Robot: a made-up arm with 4 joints.
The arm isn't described. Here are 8 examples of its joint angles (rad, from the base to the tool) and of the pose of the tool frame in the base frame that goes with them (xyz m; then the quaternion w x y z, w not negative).
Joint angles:
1: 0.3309 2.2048 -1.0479 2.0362
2: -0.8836 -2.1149 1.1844 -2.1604
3: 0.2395 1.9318 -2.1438 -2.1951
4: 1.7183 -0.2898 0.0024 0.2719
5: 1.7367 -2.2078 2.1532 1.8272
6: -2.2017 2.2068 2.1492 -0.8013
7: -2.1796 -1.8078 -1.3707 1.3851
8: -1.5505 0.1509 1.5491 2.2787
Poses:
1: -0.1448 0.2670 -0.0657 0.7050 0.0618 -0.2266 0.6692
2: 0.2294 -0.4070 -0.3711 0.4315 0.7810 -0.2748 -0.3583
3: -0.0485 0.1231 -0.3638 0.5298 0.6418 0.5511 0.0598
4: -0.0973 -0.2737 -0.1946 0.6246 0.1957 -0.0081 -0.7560
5: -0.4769 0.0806 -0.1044 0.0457 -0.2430 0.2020 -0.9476
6: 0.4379 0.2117 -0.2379 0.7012 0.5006 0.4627 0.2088
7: -0.1530 -0.1620 -0.1619 0.1008 -0.3181 0.9427 0.0049
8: 0.4895 0.0132 -0.0534 0.3485 0.9373 0.0000 0.0017
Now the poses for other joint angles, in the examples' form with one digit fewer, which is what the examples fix.
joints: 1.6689 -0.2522 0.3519 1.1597
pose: -0.205 -0.279 -0.179 0.399 0.353 -0.377 -0.757
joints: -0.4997 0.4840 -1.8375 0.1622
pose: -0.298 0.033 -0.154 0.391 -0.117 -0.115 0.906
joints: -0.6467 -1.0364 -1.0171 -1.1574
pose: -0.097 0.173 -0.236 0.540 -0.244 0.056 0.804
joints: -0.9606 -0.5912 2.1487 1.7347
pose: 0.322 -0.385 -0.041 0.735 0.416 -0.405 -0.350
